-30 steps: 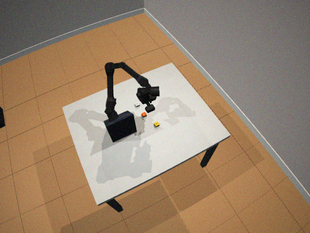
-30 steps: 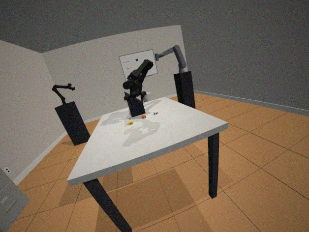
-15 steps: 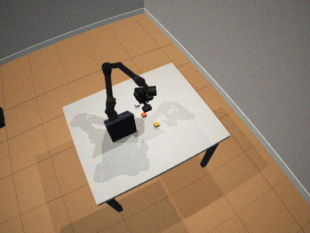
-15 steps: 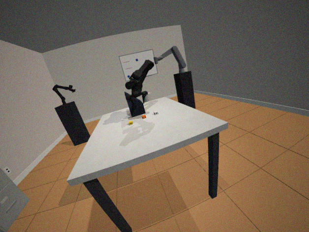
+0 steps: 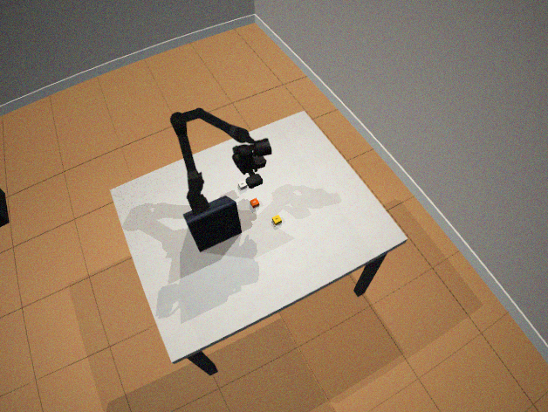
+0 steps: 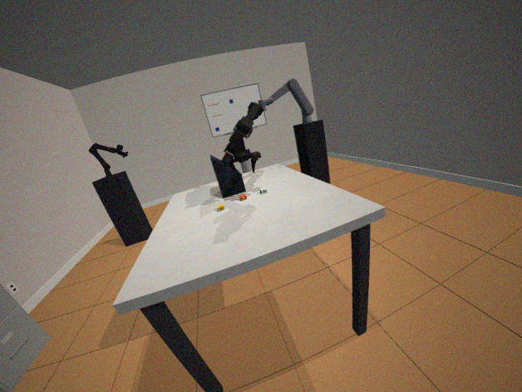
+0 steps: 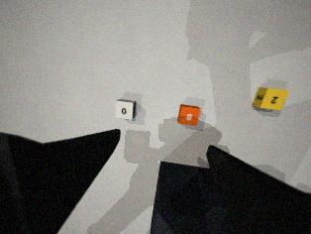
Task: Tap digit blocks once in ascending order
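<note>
Right now the white block is 110 mm below my gripper tip and 70 mm to the left of it. The rest, counted from my gripper tip: yellow block (170 mm to the right, 110 mm below, 40 mm ahead); orange block (110 mm below, 50 mm to the right).
</note>
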